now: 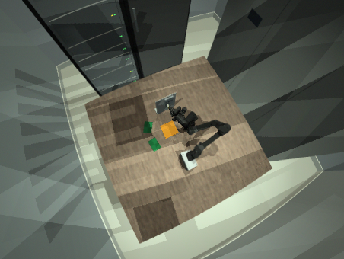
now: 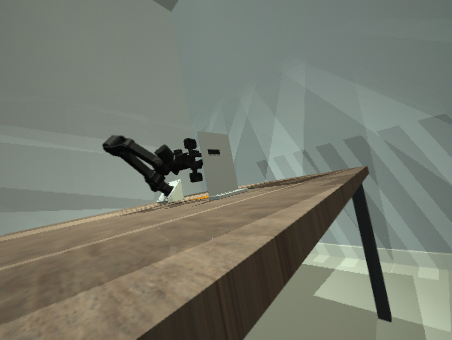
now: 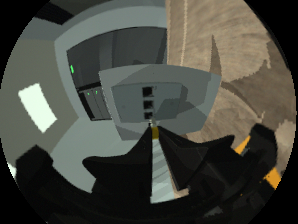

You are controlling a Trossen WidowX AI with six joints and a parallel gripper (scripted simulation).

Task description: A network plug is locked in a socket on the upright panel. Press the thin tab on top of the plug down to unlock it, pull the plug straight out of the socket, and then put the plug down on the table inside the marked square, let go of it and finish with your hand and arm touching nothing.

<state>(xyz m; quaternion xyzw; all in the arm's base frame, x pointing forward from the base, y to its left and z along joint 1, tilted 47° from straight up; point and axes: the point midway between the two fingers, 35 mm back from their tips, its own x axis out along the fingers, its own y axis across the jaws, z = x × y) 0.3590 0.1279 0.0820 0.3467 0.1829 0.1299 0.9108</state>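
My gripper tip is now 170 mm above the orange marked square, 130 mm past it and 30 mm to the right of it. Also, from my gripper tip: grey upright panel 60 mm below, 50 mm ahead; yellow plug right at my gripper tip.
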